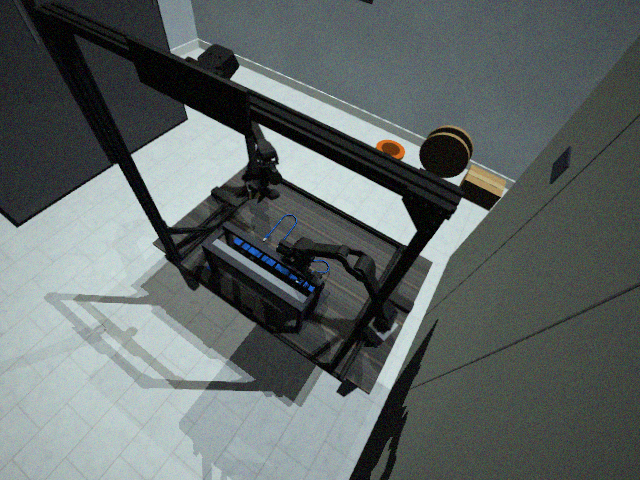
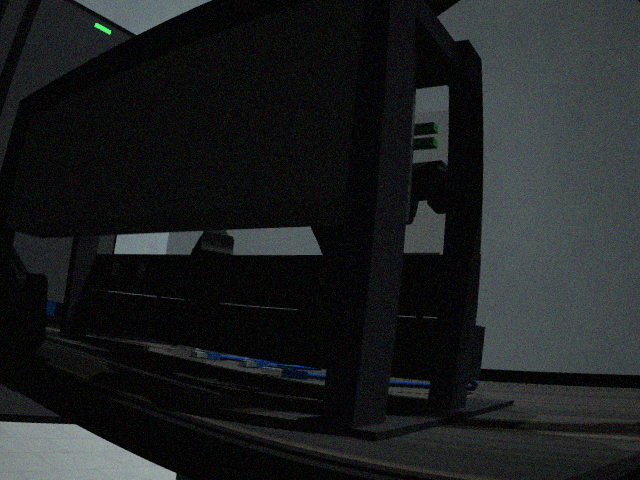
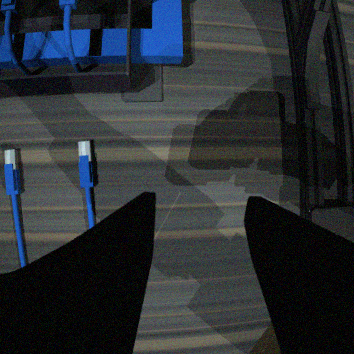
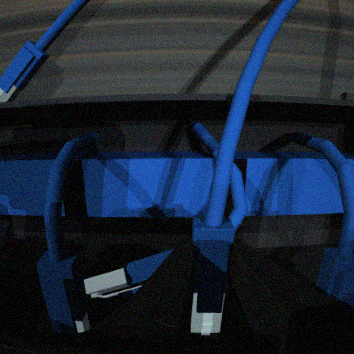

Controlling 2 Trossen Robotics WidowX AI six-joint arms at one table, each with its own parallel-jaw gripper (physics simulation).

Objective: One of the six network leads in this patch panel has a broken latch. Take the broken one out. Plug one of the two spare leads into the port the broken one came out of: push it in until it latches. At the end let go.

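Frame: origin at the left arm's base, x ahead, y left, z up, level; millimetres.
Where they show: left gripper, fingertip midpoint: (image 1: 255,201) (image 3: 200,206); right gripper, fingertip midpoint: (image 1: 299,278) (image 4: 209,250); right arm's base, origin of the base link: (image 1: 382,324).
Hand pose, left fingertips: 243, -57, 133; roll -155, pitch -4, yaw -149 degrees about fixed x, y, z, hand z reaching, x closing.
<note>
Things, the pixels of their centre, and the offset from my left fingertips, as dx, dy, dz. "pt": a spot on its surface instead. Level surfaces: height alone.
- spare lead, body centre: (image 4: 208,283) +401, +74, -116
- cable, surface spot: (image 4: 242,98) pt +373, +133, -130
- loose plug, surface spot: (image 4: 105,281) pt +372, +41, -131
- wooden table, its level: dz -202
- blue looped lead, surface spot: (image 2: 232,357) pt +51, +64, -197
The black patch panel (image 1: 257,273) (image 4: 175,105) stands at the table's front edge with a blue strip of ports (image 1: 270,261) (image 3: 161,35) (image 4: 140,186). My right gripper (image 1: 303,273) (image 4: 209,250) is shut on the blue plug of a spare lead (image 4: 208,277). It holds the plug's clear tip down over the panel, and the cable (image 4: 242,98) arcs away behind it. A loose plug (image 4: 105,281) lies tilted to its left. Other leads (image 4: 53,291) (image 4: 337,270) sit in ports on either side. My left gripper (image 1: 263,192) (image 3: 200,206) is open and empty over bare table. Two blue plug ends (image 3: 85,165) (image 3: 11,172) lie to its left.
A black gantry beam (image 1: 318,138) crosses over the wooden table (image 1: 347,229) on posts at both ends. A blue looped lead (image 1: 282,221) (image 2: 232,357) lies behind the panel. An orange ring (image 1: 390,149), a cable drum (image 1: 446,151) and a wooden box (image 1: 482,183) lie on the floor beyond.
</note>
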